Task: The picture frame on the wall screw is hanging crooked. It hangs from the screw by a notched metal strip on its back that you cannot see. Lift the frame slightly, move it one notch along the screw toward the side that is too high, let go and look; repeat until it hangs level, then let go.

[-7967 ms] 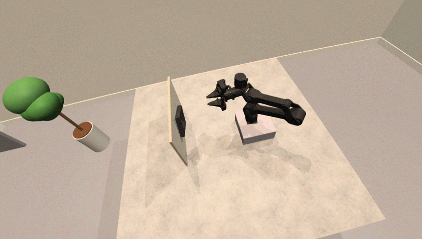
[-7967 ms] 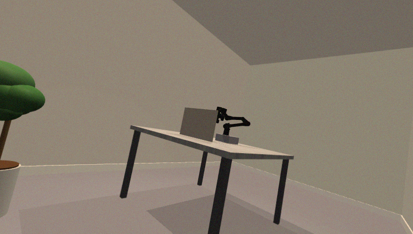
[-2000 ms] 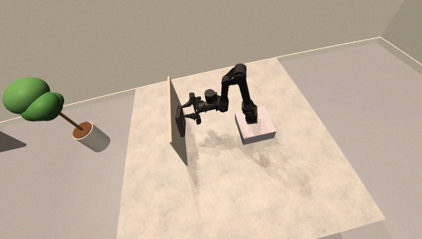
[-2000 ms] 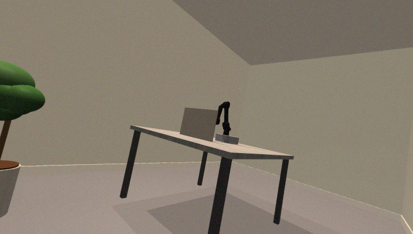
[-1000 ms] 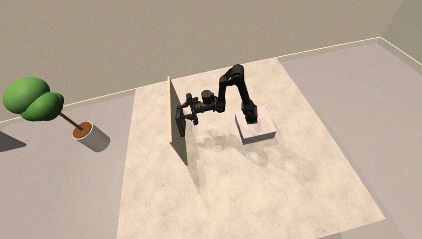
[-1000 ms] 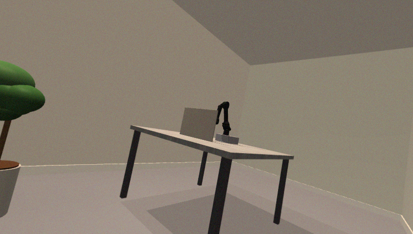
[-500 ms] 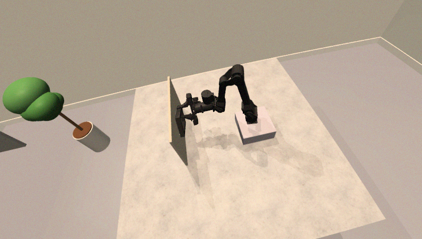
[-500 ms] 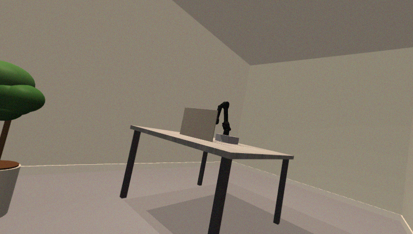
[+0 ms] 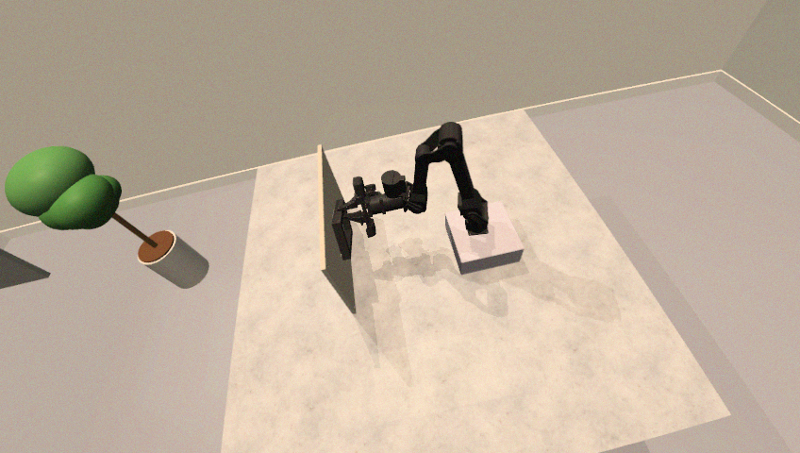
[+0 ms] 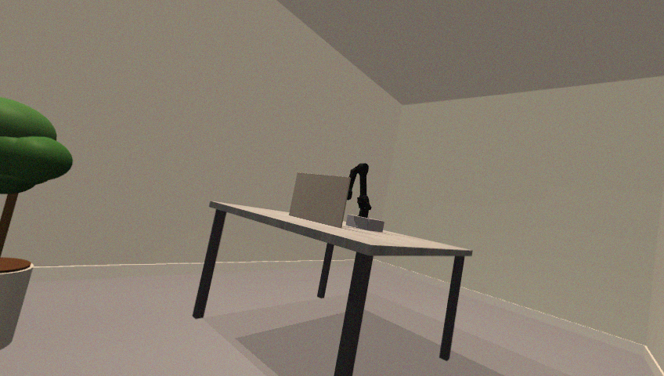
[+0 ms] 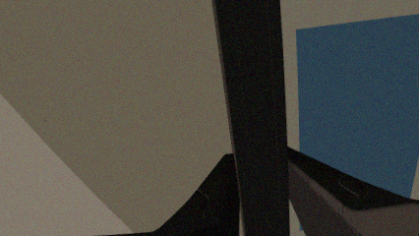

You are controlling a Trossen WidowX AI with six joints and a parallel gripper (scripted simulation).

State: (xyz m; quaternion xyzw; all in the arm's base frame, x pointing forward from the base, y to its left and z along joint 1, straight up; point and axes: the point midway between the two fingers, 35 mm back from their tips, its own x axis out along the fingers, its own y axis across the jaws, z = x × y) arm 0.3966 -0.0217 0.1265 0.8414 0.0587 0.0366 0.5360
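My gripper tip is 50 mm above the picture frame and 20 mm to the right of it. From my gripper tip the other things lie so: wall panel: 60 mm below, 10 mm to the left, 10 mm ahead.
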